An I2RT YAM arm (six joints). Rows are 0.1 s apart.
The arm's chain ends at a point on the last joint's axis. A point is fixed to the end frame.
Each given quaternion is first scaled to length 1.
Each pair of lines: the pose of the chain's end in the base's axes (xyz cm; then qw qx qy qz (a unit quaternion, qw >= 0)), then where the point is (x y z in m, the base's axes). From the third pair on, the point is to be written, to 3 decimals.
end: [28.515, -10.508, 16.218, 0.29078, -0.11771, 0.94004, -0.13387]
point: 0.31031 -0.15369 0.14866
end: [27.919, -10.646, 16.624, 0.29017, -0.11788, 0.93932, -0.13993]
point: 0.30420 -0.15530 0.15331
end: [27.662, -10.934, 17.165, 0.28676, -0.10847, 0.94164, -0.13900]
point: 0.301 -0.159 0.158
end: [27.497, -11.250, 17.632, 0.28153, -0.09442, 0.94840, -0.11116]
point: 0.298 -0.161 0.160
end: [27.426, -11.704, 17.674, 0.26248, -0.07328, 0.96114, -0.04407]
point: 0.296 -0.163 0.152
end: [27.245, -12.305, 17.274, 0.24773, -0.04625, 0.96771, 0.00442]
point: 0.292 -0.167 0.143
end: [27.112, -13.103, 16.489, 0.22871, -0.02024, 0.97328, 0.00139]
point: 0.287 -0.175 0.134
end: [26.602, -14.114, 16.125, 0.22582, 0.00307, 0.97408, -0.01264]
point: 0.279 -0.187 0.131
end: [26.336, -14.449, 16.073, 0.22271, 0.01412, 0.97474, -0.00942]
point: 0.276 -0.190 0.130
